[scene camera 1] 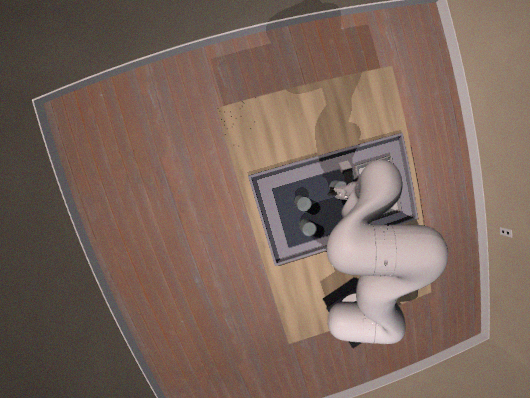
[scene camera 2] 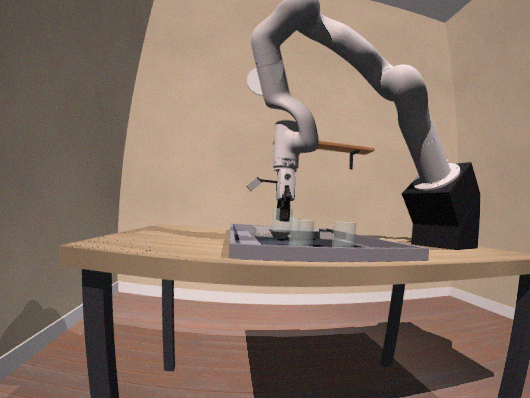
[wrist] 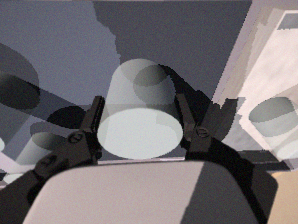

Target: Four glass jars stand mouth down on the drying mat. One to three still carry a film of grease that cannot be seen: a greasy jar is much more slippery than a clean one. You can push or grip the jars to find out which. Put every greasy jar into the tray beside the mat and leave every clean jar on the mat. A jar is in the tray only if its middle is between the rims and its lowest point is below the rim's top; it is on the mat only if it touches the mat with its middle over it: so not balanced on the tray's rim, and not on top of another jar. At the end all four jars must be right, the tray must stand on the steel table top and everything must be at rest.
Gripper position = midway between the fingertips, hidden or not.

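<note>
Gripper (scene camera 2: 282,221). Wrist view: gripper (wrist: 140,105). Same view, a glass jar (wrist: 140,120). Also there, a glass jar (wrist: 40,144).
</note>
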